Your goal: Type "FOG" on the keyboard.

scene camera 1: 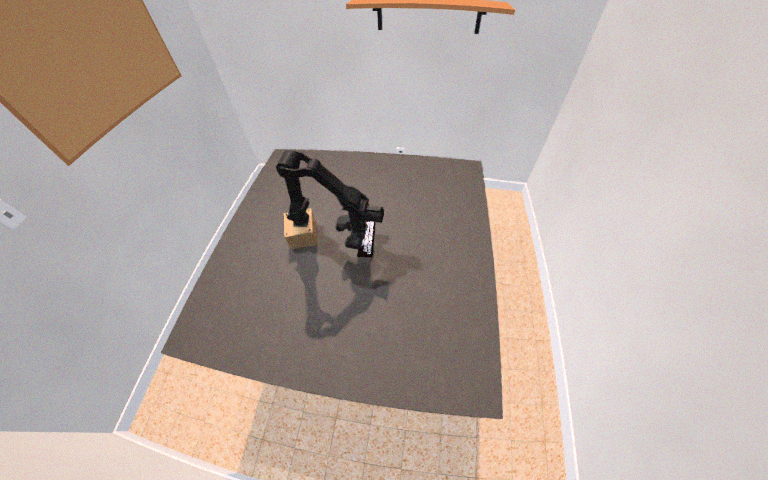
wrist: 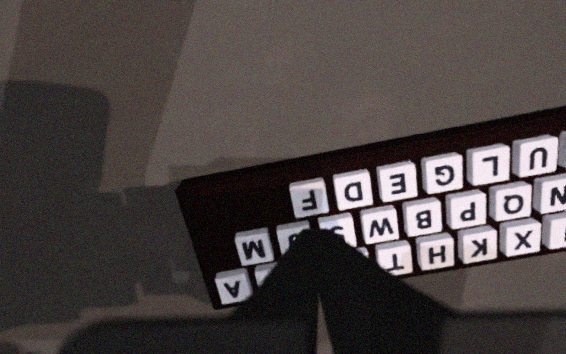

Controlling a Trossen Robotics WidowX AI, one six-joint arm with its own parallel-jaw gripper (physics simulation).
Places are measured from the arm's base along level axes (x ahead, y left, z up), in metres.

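Pixels of known places: gripper, fingertip midpoint: (scene camera 1: 361, 240) (wrist: 314, 241); arm's base, origin of the base link: (scene camera 1: 301, 220).
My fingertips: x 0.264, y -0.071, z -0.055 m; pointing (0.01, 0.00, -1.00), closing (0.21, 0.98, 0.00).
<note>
Ahead of a thing's pixels: the offset from my fingertips to its top centre. "pt": to the spot under its first point. Level surfaces: height alone.
The black keyboard @(pt dx +0.018, dy -0.049, dz -0.036 m) (scene camera 1: 365, 254) (wrist: 225, 205) has white keys whose letters appear upside down in the wrist view. The F key @(dx -0.001, dy +0.001, dz -0.031 m) (wrist: 308, 198) is at the left end of the upper row, partly shaded. The G key @(dx +0.001, dy +0.056, dz -0.031 m) (wrist: 443, 175) is farther right in that row. The O key @(dx +0.034, dy -0.023, dz -0.031 m) (wrist: 262, 275) is in the lower row beside A, mostly hidden by a finger. My gripper (scene camera 1: 354, 241) (wrist: 314, 241) is shut and empty. In the wrist view its tips overlap the J and S keys, just below F. Their height above the keys is unclear.
The arm's base stands on a wooden block (scene camera 1: 300, 230), left of the keyboard on the dark table top @(dz -0.049 m) (scene camera 1: 424, 339). The arm arches over from the block. Shadows fall beside the keyboard. An orange shelf (scene camera 1: 430, 6) is high on the back wall.
</note>
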